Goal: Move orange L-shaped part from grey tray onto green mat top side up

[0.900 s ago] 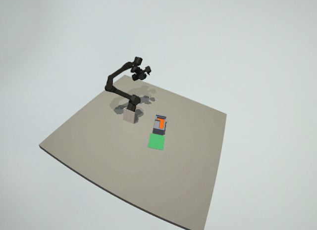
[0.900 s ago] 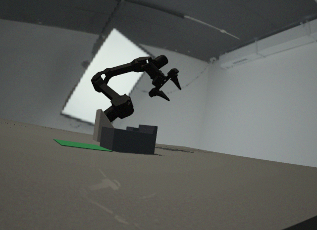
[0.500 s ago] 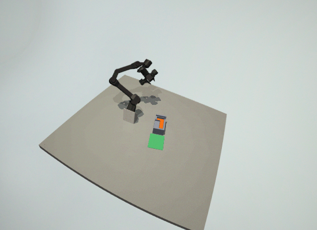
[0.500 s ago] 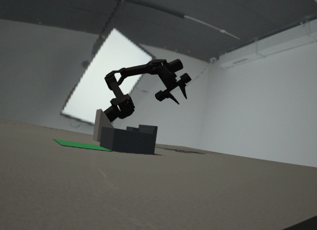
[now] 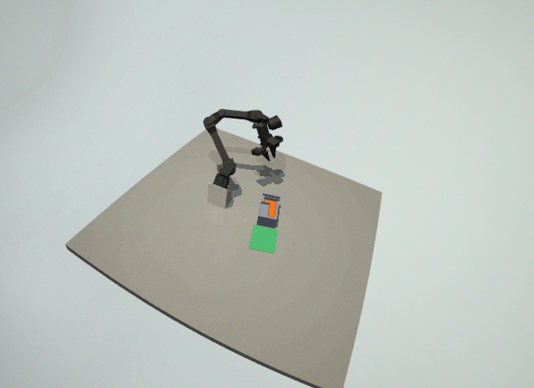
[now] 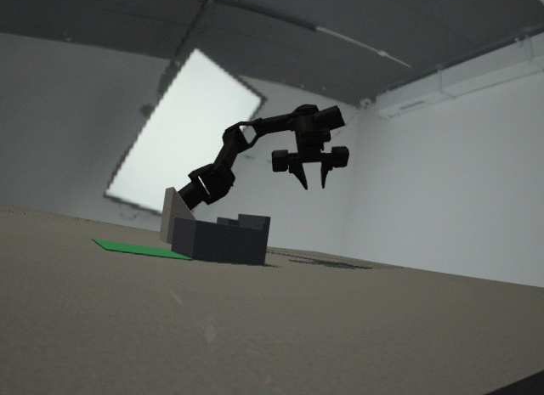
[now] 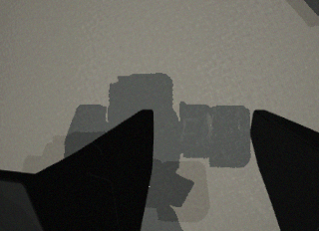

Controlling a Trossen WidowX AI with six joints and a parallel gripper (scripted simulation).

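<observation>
Right now my gripper tip is 230 mm to the left of the orange L-shaped part, 130 mm above it and 90 mm short of it. From my gripper tip the other things lie so: green mat: 390 mm to the right, 190 mm below, 130 mm ahead.
</observation>
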